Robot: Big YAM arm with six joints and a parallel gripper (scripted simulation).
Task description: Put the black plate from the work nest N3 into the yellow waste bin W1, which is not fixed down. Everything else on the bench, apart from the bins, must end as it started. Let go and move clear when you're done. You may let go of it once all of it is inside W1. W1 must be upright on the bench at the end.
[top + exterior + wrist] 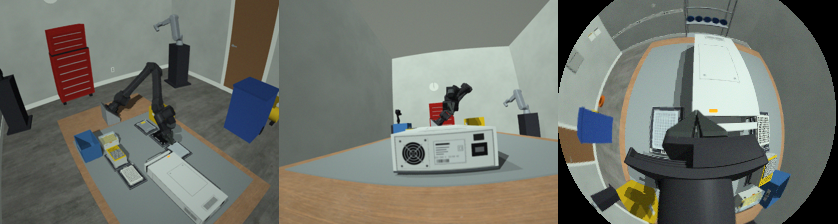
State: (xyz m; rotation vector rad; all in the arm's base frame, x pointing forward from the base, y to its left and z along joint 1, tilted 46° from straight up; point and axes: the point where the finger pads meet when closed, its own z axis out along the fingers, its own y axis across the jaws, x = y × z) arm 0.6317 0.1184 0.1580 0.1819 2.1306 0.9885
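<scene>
Now: the black plate 22 cm behind my hand, 6 cm to the left of it and 13 cm below it. From my hand the other things lie so: white well plate: 1 cm ahead, 28 cm to the right, 13 cm below; then yellow waste bin: 41 cm behind, 17 cm to the left, 11 cm below; then large white instrument: 19 cm ahead, 6 cm to the right, 11 cm below.
</scene>
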